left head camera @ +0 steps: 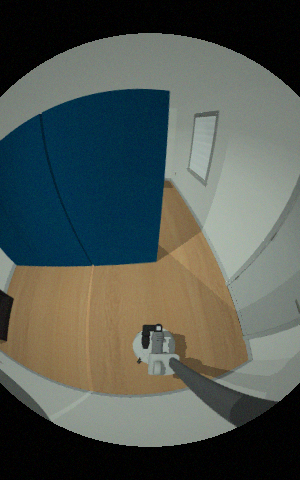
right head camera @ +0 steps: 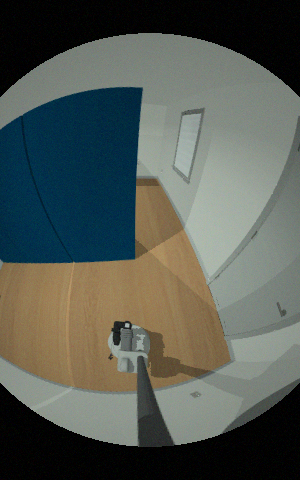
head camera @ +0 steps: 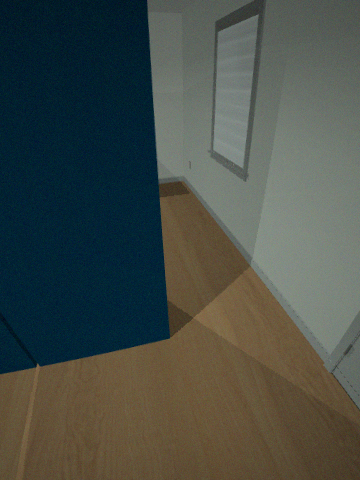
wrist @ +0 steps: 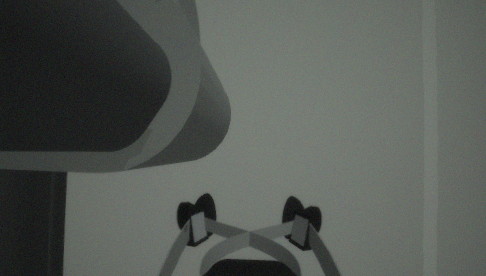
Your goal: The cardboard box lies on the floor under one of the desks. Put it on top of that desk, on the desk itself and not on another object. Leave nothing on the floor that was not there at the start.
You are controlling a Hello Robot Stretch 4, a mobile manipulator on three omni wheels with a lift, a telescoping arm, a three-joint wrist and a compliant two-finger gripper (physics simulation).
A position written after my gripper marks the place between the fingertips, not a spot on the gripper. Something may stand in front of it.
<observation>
In view: my gripper (wrist: 248,211) and a door (right head camera: 248,289).
</observation>
